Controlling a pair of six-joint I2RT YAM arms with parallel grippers.
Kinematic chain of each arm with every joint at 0, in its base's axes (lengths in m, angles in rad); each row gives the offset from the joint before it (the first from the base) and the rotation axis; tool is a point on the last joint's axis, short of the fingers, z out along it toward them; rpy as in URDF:
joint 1: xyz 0 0 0.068 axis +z
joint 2: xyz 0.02 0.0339 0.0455 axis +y
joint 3: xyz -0.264 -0.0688 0 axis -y
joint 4: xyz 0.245 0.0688 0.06 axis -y
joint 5: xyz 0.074 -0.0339 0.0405 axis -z
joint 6: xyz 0.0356 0 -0.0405 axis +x
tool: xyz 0 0 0 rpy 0 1.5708 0
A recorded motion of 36 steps. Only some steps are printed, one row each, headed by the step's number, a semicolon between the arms.
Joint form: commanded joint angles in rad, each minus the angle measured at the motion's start. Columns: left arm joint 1, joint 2, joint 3, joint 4, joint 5, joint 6; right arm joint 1, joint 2, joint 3, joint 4, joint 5, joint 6.
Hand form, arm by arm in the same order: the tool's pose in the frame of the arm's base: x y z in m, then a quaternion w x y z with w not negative. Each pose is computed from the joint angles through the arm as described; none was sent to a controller.
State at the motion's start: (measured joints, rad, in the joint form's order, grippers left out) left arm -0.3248 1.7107 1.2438 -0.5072 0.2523 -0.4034; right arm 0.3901 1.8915 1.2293 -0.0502 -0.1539 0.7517
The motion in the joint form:
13: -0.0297 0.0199 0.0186 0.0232 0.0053 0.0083; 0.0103 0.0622 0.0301 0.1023 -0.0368 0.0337
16: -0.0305 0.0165 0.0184 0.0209 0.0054 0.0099; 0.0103 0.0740 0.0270 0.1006 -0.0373 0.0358
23: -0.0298 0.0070 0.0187 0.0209 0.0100 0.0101; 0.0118 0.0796 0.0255 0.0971 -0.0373 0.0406
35: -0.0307 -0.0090 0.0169 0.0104 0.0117 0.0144; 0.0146 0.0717 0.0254 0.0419 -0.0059 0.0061
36: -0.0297 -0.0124 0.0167 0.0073 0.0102 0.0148; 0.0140 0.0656 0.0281 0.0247 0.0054 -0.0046
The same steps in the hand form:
13: 0.3444 -0.1371 0.2288 0.23612 0.01991 0.94526 -0.22437; 0.3957 0.1748 0.1825 0.32211 0.12844 0.88179 0.31968
16: 0.3437 -0.1372 0.2298 0.23659 0.02112 0.94509 -0.22445; 0.3958 0.1749 0.1765 0.31531 0.13065 0.88512 0.31634
23: 0.3427 -0.1367 0.2332 0.24019 0.02222 0.94335 -0.22784; 0.3954 0.1754 0.1734 0.31027 0.13301 0.88708 0.31485
35: 0.3396 -0.1360 0.2376 0.24191 0.02518 0.94262 -0.22873; 0.3915 0.1739 0.1719 0.30513 0.12681 0.89901 0.28738
36: 0.3391 -0.1354 0.2385 0.24240 0.02467 0.94270 -0.22793; 0.3908 0.1728 0.1737 0.30642 0.12521 0.90129 0.27948

